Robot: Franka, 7 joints.
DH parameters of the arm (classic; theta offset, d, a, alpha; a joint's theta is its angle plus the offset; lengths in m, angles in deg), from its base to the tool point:
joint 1: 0 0.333 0 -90
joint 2: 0 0 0 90
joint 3: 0 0.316 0.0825 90
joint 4: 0 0 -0.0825 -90
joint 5: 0 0.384 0 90
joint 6: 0 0 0.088 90
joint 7: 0 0.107 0 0
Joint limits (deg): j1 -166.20..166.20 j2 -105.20..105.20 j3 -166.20..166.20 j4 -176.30..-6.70 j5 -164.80..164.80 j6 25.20..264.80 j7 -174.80..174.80
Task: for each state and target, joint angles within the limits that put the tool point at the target. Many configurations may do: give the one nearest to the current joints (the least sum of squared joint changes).
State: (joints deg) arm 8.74 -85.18 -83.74 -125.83 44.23 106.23 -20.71
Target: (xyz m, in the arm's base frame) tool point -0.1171 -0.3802 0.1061
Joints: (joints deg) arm -11.81 -77.00 -126.01 -133.92 37.14 106.11 -20.71
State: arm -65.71 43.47 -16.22 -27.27 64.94 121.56 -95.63
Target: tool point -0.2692 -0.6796 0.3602
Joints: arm -91.11 41.99 -34.80 -74.64 54.59 102.37 -95.63
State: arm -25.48 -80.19 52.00 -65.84 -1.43 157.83 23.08
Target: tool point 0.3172 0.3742 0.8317
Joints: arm -49.94 -57.61 52.01 -98.98 -1.46 149.15 23.08
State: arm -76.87 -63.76 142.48 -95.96 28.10 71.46 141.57
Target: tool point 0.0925 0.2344 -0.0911
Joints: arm -76.44 -80.07 154.71 -111.28 28.68 70.06 141.57
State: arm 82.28 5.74 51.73 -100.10 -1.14 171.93 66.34
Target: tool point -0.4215 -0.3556 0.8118
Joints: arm 125.62 -28.76 70.00 -96.34 -4.41 184.96 66.34
